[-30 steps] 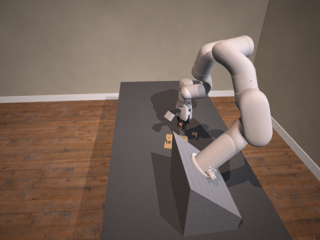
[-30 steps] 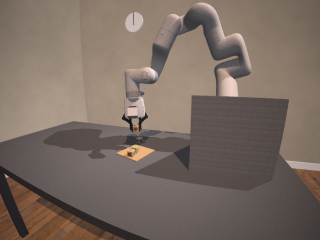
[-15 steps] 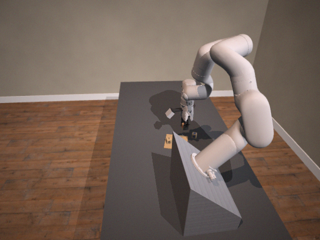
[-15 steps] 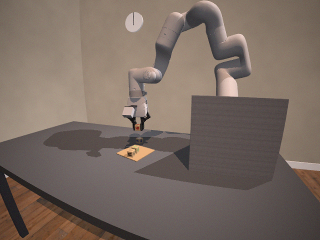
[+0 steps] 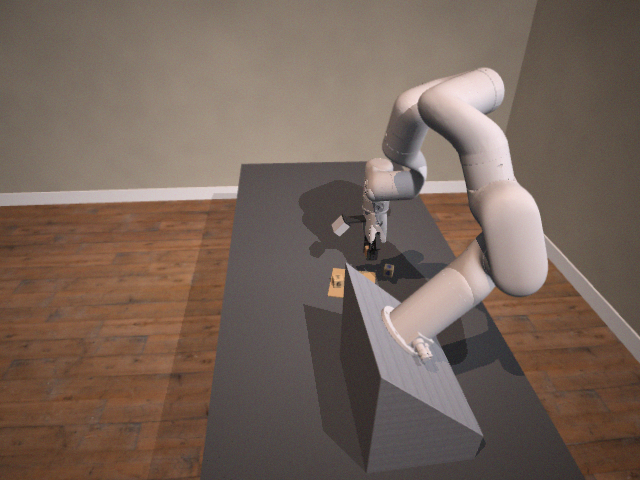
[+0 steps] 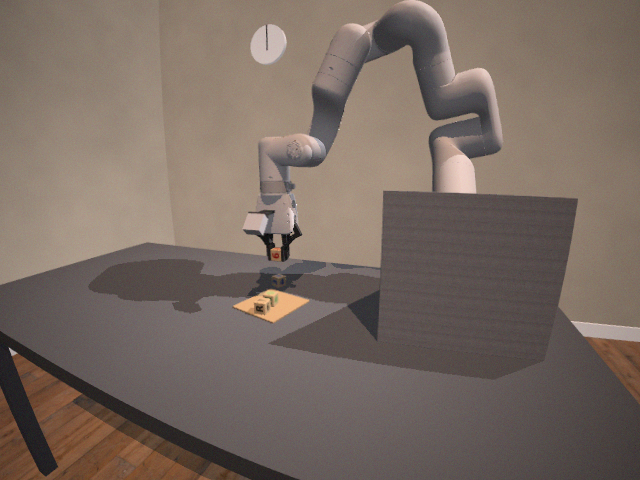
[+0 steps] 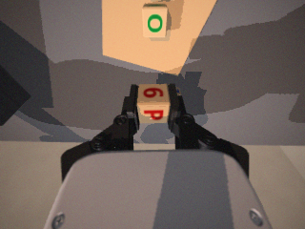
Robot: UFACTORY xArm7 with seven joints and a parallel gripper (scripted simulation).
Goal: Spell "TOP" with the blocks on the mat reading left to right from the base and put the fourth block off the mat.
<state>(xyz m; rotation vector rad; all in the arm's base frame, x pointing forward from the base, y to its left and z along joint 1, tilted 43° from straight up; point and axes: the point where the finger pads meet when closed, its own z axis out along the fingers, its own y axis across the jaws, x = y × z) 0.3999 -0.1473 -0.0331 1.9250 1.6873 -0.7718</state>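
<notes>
Right now my hand is 13 cm above the tan mat, 5 cm to the right of it and 1 cm short of it. From my hand the other things lie so: blue-lettered block: 11 cm below, 8 cm to the right, 3 cm ahead.
</notes>
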